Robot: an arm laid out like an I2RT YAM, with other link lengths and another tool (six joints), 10 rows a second.
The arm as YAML. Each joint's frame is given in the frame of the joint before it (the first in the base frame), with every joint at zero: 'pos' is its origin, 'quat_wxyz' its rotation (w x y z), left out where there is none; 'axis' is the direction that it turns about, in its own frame. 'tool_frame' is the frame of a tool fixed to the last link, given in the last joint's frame.
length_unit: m
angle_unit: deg
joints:
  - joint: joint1
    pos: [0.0, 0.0, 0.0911]
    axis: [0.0, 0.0, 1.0]
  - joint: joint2
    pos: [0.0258, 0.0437, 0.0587]
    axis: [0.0, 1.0, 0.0]
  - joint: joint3
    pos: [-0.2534, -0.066, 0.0]
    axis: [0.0, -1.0, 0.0]
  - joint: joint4
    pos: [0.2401, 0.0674, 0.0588]
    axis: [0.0, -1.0, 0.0]
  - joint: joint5
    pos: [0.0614, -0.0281, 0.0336]
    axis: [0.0, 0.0, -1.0]
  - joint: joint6
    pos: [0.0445, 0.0, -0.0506]
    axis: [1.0, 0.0, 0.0]
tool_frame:
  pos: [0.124, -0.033, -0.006]
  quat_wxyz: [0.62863, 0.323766, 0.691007, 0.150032]
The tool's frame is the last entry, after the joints.
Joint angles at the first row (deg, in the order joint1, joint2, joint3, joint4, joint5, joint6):
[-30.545, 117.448, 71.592, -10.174, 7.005, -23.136]
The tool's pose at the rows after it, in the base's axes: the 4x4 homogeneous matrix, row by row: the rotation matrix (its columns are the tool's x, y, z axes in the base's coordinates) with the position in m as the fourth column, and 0 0 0 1 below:
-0.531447 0.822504 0.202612 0.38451; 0.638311 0.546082 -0.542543 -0.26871; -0.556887 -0.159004 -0.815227 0.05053; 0 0 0 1
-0.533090 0.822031 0.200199 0.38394; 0.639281 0.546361 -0.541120 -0.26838; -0.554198 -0.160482 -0.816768 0.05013; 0 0 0 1
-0.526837 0.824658 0.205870 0.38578; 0.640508 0.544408 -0.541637 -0.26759; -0.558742 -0.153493 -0.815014 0.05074; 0 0 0 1
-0.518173 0.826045 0.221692 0.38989; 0.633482 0.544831 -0.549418 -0.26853; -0.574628 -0.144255 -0.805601 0.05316; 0 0 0 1
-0.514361 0.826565 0.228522 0.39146; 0.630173 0.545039 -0.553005 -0.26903; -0.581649 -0.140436 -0.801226 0.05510; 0 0 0 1
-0.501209 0.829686 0.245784 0.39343; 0.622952 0.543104 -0.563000 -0.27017; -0.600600 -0.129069 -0.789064 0.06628; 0 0 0 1
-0.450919 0.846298 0.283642 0.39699; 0.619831 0.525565 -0.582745 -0.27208; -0.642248 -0.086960 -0.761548 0.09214; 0 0 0 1
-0.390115 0.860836 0.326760 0.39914; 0.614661 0.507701 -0.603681 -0.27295; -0.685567 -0.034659 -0.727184 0.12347; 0 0 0 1
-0.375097 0.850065 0.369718 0.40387; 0.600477 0.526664 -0.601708 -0.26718; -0.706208 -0.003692 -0.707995 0.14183; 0 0 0 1
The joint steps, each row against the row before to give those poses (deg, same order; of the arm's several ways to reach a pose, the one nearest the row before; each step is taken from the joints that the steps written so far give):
[0.000, -0.001, 0.000, -0.569, 0.000, 0.001]
[-0.001, 0.001, 0.000, -0.196, 0.000, -0.001]
[0.197, 0.000, 0.001, 0.371, -0.022, 0.415]
[0.154, 0.000, -0.002, 1.181, 0.001, 0.023]
[0.043, -0.131, 0.022, 0.372, -0.001, -0.023]
[0.001, -1.421, 0.002, 0.020, 0.001, 0.023]
[0.043, -3.278, -0.001, 0.197, 0.021, 1.398]
[0.044, -4.023, 0.000, 0.000, -0.044, 1.618]
[0.503, -2.447, 0.000, -0.174, -1.092, 0.000]

